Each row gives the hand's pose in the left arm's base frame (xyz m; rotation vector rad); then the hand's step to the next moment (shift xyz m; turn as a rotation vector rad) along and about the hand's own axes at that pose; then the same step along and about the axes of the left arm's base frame.
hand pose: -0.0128 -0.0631 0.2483 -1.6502 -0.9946 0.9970
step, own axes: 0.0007 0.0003 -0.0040 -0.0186 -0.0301 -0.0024
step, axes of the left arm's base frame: 0.0040 -0.0006 0.0005 -0.0091 -0.0109 0.0325
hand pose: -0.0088 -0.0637 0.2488 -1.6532 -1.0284 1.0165
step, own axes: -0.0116 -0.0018 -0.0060 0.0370 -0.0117 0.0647
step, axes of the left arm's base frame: 0.0016 -0.0120 0.0052 -0.0509 0.0546 -0.0111
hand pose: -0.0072 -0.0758 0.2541 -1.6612 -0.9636 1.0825
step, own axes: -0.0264 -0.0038 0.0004 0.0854 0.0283 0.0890
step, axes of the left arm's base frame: -0.0091 -0.0231 0.0098 -0.0535 0.0941 -0.0656
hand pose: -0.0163 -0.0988 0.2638 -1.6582 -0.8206 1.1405
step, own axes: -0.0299 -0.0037 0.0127 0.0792 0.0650 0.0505
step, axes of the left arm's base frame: -0.0223 -0.0211 0.0112 -0.0188 0.0637 -0.0929
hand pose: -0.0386 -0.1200 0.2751 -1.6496 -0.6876 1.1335
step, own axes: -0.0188 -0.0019 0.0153 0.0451 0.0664 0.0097
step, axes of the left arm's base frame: -0.0214 -0.0090 0.0072 0.0045 0.0181 -0.0787
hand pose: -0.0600 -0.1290 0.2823 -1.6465 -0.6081 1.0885
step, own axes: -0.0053 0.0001 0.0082 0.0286 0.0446 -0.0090
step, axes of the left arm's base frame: -0.0097 -0.0005 0.0013 0.0159 0.0034 -0.0512
